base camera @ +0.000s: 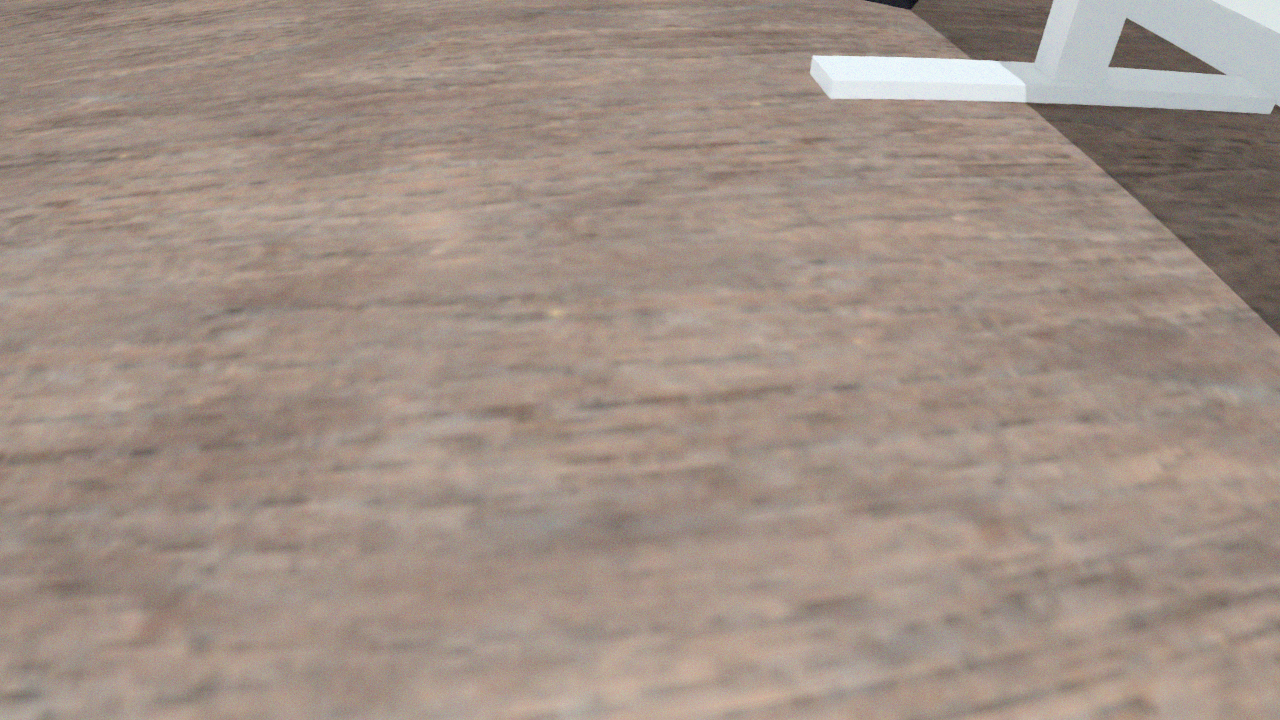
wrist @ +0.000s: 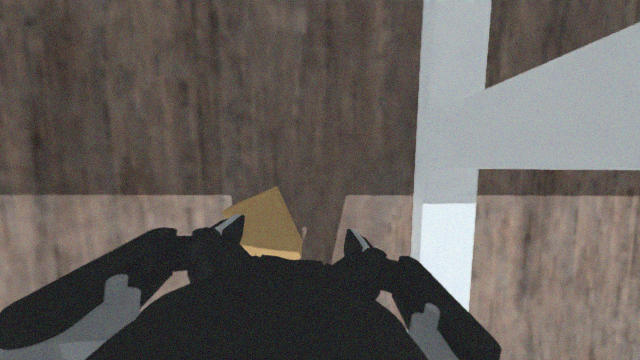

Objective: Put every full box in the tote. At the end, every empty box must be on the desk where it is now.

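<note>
A yellow-brown box point(wrist: 270, 222) shows in the wrist view, low and left of the middle, turned at an angle and partly hidden behind the gripper. I cannot tell whether it is full or empty. My gripper point(wrist: 295, 233) is open, with its fingers spread, and nothing is held between them. The box shows beside and beyond the left fingertip, and part of it shows in the gap between the fingertips. The tote does not show in either view. In the base camera view neither the box nor the gripper can be made out.
A white leg frame with a long foot bar point(base camera: 921, 78) point(wrist: 447, 250) stands on the wooden floor point(base camera: 537, 402) point(wrist: 555, 270), at the upper right in the base view and right of the gripper in the wrist view. A dark shadow covers the floor's far part.
</note>
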